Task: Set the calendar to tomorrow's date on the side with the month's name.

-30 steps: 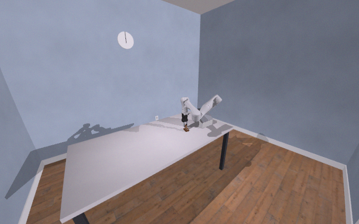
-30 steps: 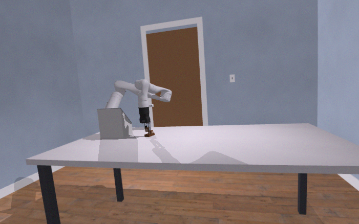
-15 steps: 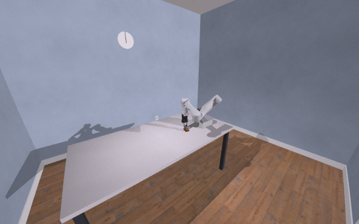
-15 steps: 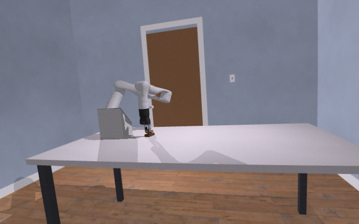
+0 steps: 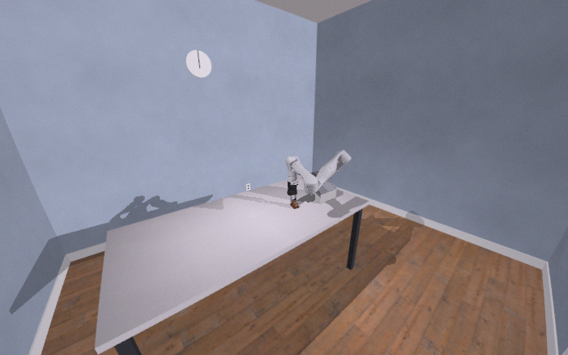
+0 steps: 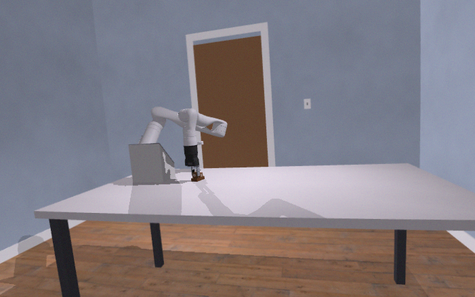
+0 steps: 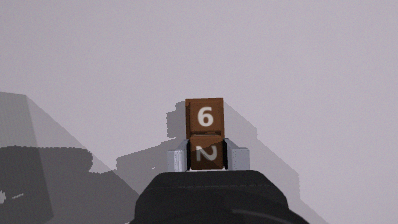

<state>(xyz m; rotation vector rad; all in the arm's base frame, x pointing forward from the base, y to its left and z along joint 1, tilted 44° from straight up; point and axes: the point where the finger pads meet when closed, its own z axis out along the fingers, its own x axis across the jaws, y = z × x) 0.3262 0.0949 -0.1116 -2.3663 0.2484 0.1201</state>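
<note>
Now: the brown cube 10 mm below my hand.
</note>
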